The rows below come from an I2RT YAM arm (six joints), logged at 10 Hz.
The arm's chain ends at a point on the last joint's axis. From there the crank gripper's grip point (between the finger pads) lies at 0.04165 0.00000 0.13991 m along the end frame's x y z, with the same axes.
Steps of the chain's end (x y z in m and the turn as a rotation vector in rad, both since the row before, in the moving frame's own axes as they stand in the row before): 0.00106 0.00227 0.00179 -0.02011 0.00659 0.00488; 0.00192 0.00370 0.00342 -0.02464 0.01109 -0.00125; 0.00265 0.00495 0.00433 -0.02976 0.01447 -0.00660; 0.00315 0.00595 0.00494 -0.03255 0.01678 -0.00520; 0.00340 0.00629 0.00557 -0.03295 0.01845 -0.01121; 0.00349 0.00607 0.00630 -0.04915 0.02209 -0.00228; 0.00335 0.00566 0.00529 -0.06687 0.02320 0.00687; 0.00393 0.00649 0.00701 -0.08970 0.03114 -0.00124; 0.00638 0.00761 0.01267 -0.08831 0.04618 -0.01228
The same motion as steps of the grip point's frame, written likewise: 0.00197 0.00529 0.00148 -0.02011 0.00659 0.00488; 0.00347 0.00709 0.00291 -0.02464 0.01109 -0.00125; 0.00468 0.00882 0.00365 -0.02976 0.01447 -0.00660; 0.00550 0.01027 0.00415 -0.03255 0.01678 -0.00520; 0.00600 0.01040 0.00471 -0.03295 0.01845 -0.01121; 0.00658 0.01282 0.00518 -0.04915 0.02209 -0.00228; 0.00655 0.01527 0.00396 -0.06687 0.02320 0.00687; 0.00827 0.01891 0.00509 -0.08970 0.03114 -0.00124; 0.01286 0.01931 0.01008 -0.08831 0.04618 -0.01228
